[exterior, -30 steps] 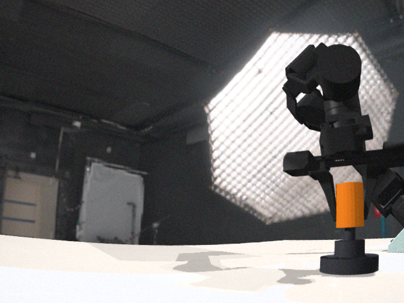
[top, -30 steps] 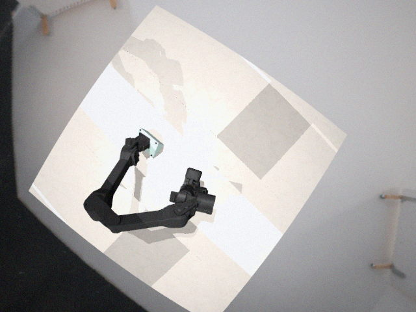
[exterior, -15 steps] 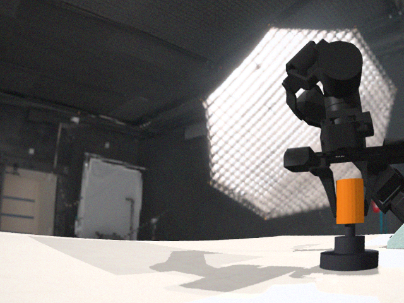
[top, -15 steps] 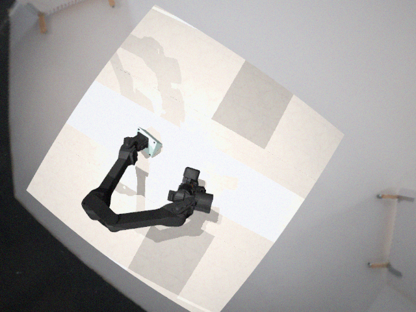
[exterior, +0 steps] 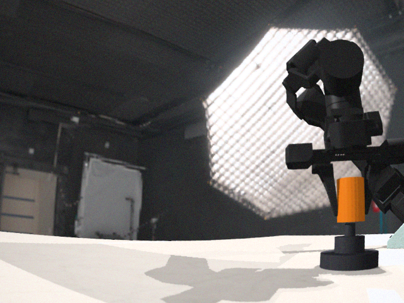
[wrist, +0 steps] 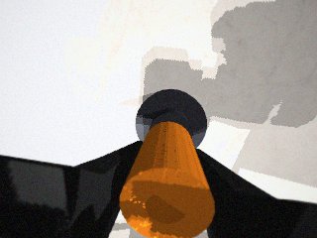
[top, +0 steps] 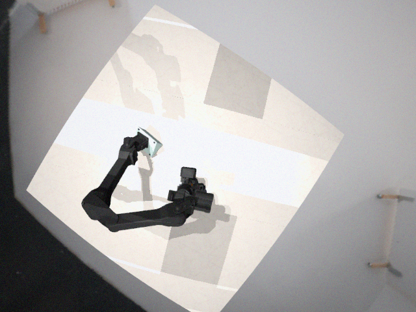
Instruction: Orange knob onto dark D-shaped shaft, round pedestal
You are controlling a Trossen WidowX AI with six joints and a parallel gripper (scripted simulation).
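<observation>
The orange knob lies 20 mm above my gripper tip. The rest, counted from my gripper tip: round pedestal (40 mm below).
</observation>
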